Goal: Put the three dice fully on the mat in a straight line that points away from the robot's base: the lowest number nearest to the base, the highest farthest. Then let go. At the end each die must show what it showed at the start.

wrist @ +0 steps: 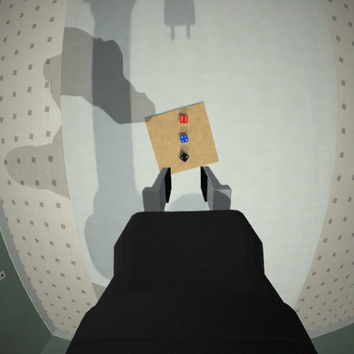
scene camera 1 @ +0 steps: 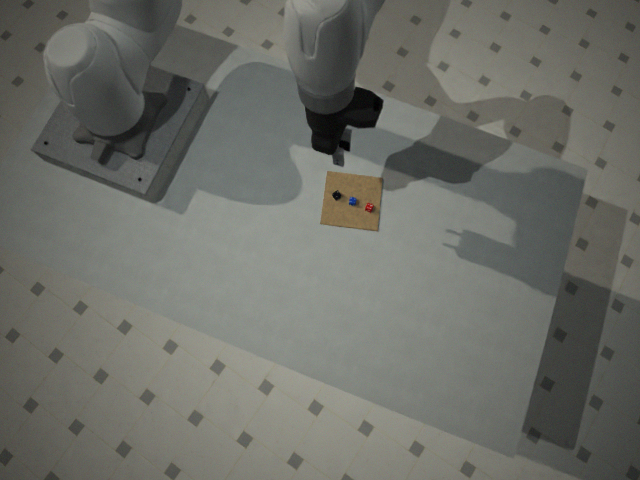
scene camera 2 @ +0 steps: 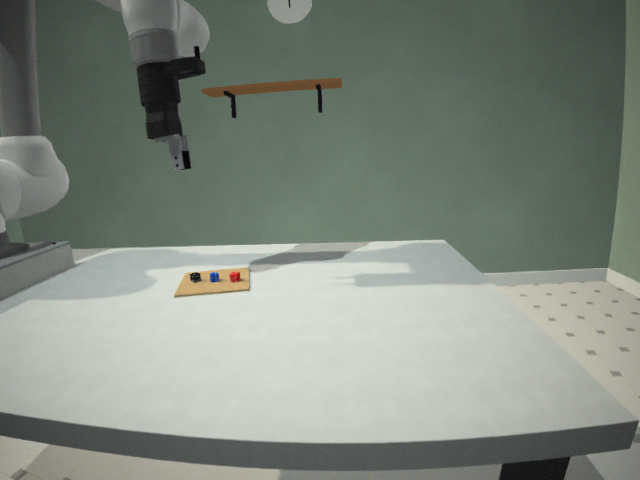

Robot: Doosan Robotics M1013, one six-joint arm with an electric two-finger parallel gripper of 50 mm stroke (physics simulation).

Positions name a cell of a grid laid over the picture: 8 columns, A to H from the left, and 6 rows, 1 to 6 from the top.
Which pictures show my gripper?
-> The wrist view, scene camera 1 and scene camera 2: all of them.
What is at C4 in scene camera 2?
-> A tan mat.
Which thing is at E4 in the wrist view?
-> My gripper.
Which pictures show the tan mat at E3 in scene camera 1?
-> The wrist view, scene camera 1 and scene camera 2: all of them.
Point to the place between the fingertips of my gripper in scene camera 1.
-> E2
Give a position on a tan mat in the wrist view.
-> D3
